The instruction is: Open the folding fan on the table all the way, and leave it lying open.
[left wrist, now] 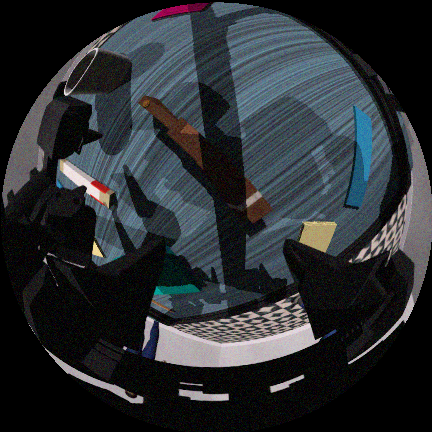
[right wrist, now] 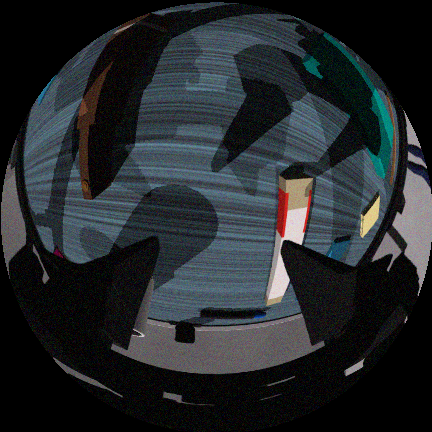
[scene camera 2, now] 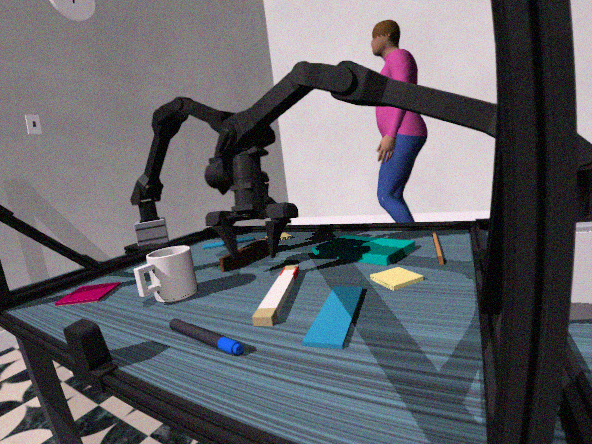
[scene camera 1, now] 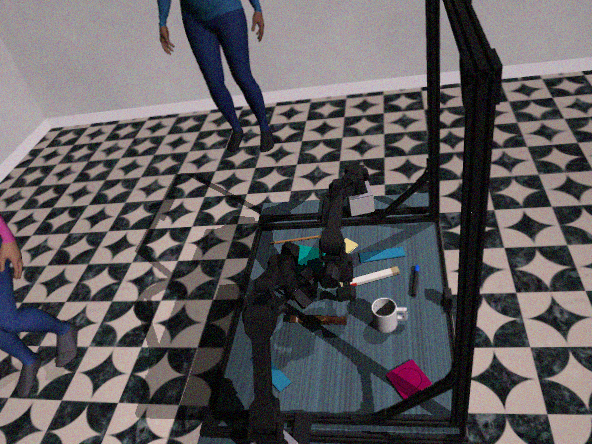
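Where they show: left gripper, fingertip midpoint: (left wrist: 226, 246); right gripper, fingertip midpoint: (left wrist: 90, 162) (right wrist: 221, 245) (scene camera 2: 253, 258); left arm's base at its link origin: (scene camera 2: 149, 220); right arm's base at its link origin: (scene camera 1: 358, 189).
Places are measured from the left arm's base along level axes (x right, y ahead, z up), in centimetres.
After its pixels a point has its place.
Observation:
The folding fan (scene camera 1: 330, 319) @[x -19.7, y 43.7, z -6.9 cm] (scene camera 2: 252, 253) @[x -24.4, y 42.8, z -8.4 cm] (left wrist: 185, 137) @[x -22.1, y 42.7, z -6.8 cm] (right wrist: 84, 145) @[x -19.4, y 44.9, z -6.8 cm] lies folded as a narrow brown bar on the table, its middle in shadow. In the left wrist view its pin end is upper left and its white-banded wide end lower right. My left gripper (left wrist: 226, 246) @[x -29.4, y 39.0, z -0.1 cm] is open and empty, above the table with the fan beyond its fingertips; the right arm largely hides it in scene camera 2. My right gripper (scene camera 2: 254, 256) @[x -21.1, y 57.0, z -5.8 cm] (right wrist: 221, 245) @[x -21.1, y 57.0, z -5.8 cm] is open and empty, pointing down in front of the fan in scene camera 2; the fan lies upper left in its wrist view.
A white mug (scene camera 1: 385, 320) @[x -2.8, y 52.2, z -3.2 cm] (scene camera 2: 175, 275) @[x -6.0, y 59.1, z -5.1 cm], a white-and-red bar (scene camera 1: 375, 276) @[x -20.5, y 69.0, z -8.6 cm] (scene camera 2: 277, 295) @[x -20.5, y 71.2, z -8.6 cm], a teal block (scene camera 1: 307, 254) @[x -49.1, y 62.6, z -8.1 cm] (scene camera 2: 392, 250) @[x -47.7, y 66.6, z -8.1 cm], a marker (scene camera 1: 414, 284) @[x -6.8, y 73.7, z -8.3 cm] (scene camera 2: 197, 334) @[x -7.4, y 76.3, z -8.7 cm], a blue slab (scene camera 2: 335, 320) @[x -24.3, y 82.4, z -9.3 cm], a magenta square (scene camera 1: 410, 378) @[x 13.2, y 42.9, z -9.1 cm] and a yellow pad (scene camera 2: 396, 277) @[x -39.8, y 76.6, z -9.1 cm] lie around. Black frame posts (scene camera 1: 472, 225) @[x 31.9, y 38.7, z 64.8 cm] stand at the right.

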